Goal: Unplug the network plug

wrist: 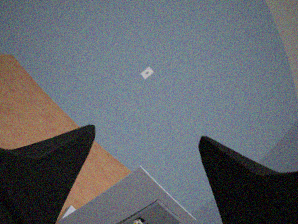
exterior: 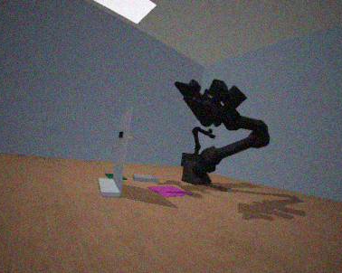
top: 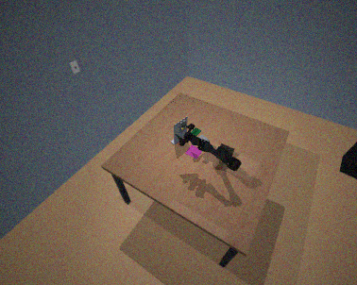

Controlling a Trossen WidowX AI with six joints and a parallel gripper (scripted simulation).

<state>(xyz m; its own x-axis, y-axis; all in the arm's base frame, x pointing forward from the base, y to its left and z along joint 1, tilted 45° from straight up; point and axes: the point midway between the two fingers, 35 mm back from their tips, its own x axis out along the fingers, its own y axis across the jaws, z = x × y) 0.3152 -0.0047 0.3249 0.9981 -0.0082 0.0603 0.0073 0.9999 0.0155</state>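
Now: the yellow network plug 15 cm to the right of my gripper tip, 15 cm below it and 8 cm ahead of it. The rest, counted from my gripper tip: marked square: 32 cm below, 12 cm to the right, 9 cm behind; then flat grey slab: 31 cm below, 29 cm to the right, 8 cm behind; then upright grey panel: 21 cm below, 17 cm to the right, 9 cm ahead.
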